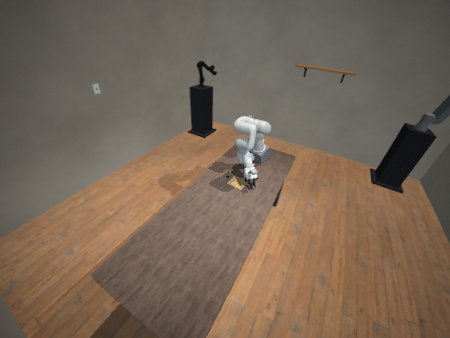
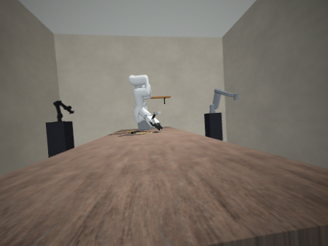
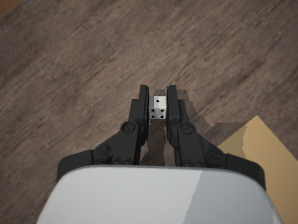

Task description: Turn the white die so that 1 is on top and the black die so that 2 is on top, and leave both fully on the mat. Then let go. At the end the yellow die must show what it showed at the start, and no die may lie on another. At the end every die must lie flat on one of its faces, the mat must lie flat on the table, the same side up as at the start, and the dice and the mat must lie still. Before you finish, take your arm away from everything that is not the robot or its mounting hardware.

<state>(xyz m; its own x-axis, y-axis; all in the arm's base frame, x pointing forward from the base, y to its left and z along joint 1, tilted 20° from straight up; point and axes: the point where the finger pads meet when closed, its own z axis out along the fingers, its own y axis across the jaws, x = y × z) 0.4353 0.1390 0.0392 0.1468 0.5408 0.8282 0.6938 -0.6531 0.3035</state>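
The tan mat lies 13 cm to the right of my hand and 3 cm below it. Also, from my hand: small yellow die 26 cm to the right, 8 cm behind, 3 cm below; then white die 1 cm below; then black die 24 cm to the right, 3 cm below, 2 cm behind.
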